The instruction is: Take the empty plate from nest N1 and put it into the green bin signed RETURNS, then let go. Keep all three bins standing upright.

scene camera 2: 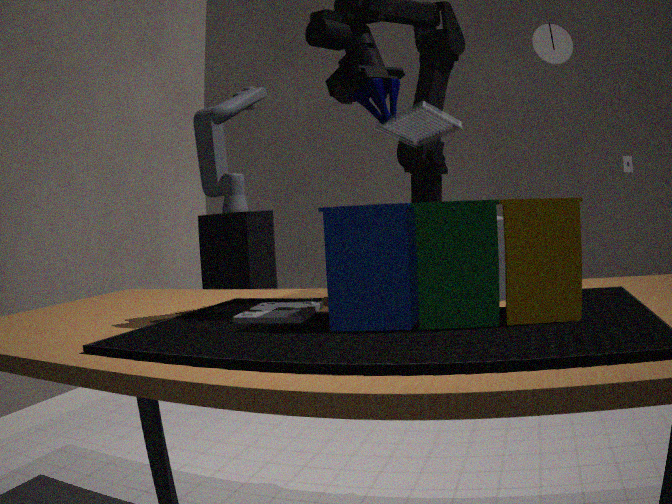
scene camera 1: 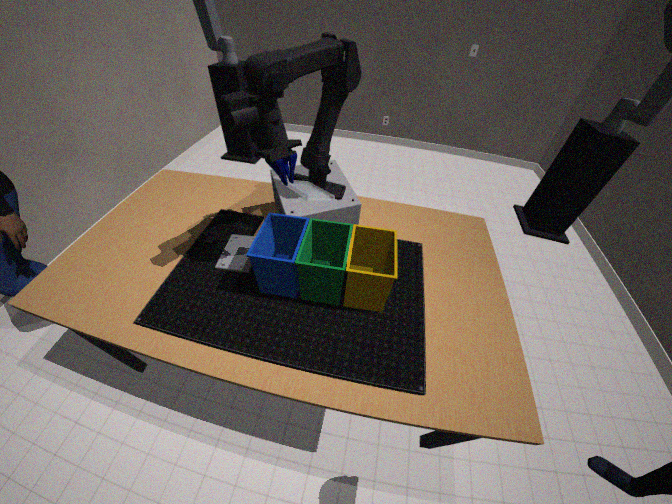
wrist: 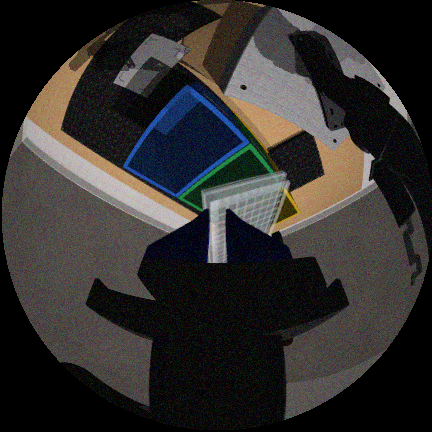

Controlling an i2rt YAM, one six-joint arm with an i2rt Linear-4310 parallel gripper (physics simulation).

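Places are measured from the arm's base along level axes (x up, y right, z ahead), in metres.
Where they show: gripper, fingertip midpoint: (scene camera 2: 389, 123) (scene camera 1: 288, 184) (wrist: 217, 214); arm's base at its link origin: (wrist: 329, 82).
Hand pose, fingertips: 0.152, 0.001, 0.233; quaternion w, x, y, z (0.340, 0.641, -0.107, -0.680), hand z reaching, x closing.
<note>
Things, the pixels of their centre, and the offset from my fingertips, as dx, dy, dz. Level surfaces: height alone.
- clear gridded plate at the middle of its body: (wrist: 243, 230) (scene camera 2: 419, 125) (scene camera 1: 307, 190) -0.007, -0.051, +0.001
- green bin at the middle of its body: (scene camera 2: 461, 260) (wrist: 227, 164) (scene camera 1: 325, 262) -0.226, -0.114, +0.041
- yellow bin at the middle of its body: (scene camera 2: 540, 256) (wrist: 255, 191) (scene camera 1: 368, 269) -0.226, -0.245, +0.027
- blue bin at the middle of its body: (scene camera 2: 378, 263) (wrist: 184, 129) (scene camera 1: 283, 256) -0.226, +0.017, +0.054
- grey nest block at the middle of its body: (scene camera 2: 279, 311) (wrist: 147, 63) (scene camera 1: 239, 252) -0.309, +0.212, +0.016
- black mat at its surface level: dx -0.316
My gripper (scene camera 1: 289, 182) (scene camera 2: 387, 119) (wrist: 217, 214) has blue fingers and is shut on the clear gridded plate (scene camera 1: 315, 191) (scene camera 2: 423, 125) (wrist: 255, 202) by one edge. The plate is tilted and held high above the bins' rims. In the wrist view it overlaps parts of the green bin (scene camera 1: 321, 284) (scene camera 2: 457, 265) (wrist: 227, 174) and the yellow bin (scene camera 1: 366, 291) (scene camera 2: 542, 260) (wrist: 289, 210). The green bin stands upright between the blue bin (scene camera 1: 276, 277) (scene camera 2: 369, 265) (wrist: 185, 135) and the yellow one, all upright. No sign is readable. The N1 label cannot be made out.
A grey nest block (scene camera 1: 233, 263) (scene camera 2: 276, 314) (wrist: 150, 47) lies left of the blue bin on the black mat (scene camera 1: 271, 330) (scene camera 2: 244, 349). The arm's grey base (scene camera 1: 320, 209) stands behind the bins. A person (scene camera 1: 11, 230) is at the left table edge in scene camera 1.
</note>
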